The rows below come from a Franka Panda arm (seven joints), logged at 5 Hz.
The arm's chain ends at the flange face. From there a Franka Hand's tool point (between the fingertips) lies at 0.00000 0.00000 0.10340 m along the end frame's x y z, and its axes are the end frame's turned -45 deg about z.
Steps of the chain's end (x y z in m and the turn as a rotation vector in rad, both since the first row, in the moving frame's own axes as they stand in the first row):
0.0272, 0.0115, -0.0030, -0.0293, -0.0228, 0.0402
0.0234, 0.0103, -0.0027, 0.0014, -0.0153, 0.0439
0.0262, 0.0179, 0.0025, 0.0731, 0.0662, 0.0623
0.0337, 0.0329, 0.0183, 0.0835, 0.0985, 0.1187
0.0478, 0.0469, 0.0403, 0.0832, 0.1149, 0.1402
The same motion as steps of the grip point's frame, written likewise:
0.0073, 0.0278, -0.0031, -0.0046, -0.0368, 0.0402
0.0083, 0.0226, -0.0027, 0.0118, -0.0098, 0.0439
0.0160, 0.0310, 0.0020, 0.0049, 0.0985, 0.0623
0.0137, 0.0490, 0.0174, -0.0106, 0.1287, 0.1187
0.0149, 0.0703, 0.0393, -0.0224, 0.1401, 0.1402

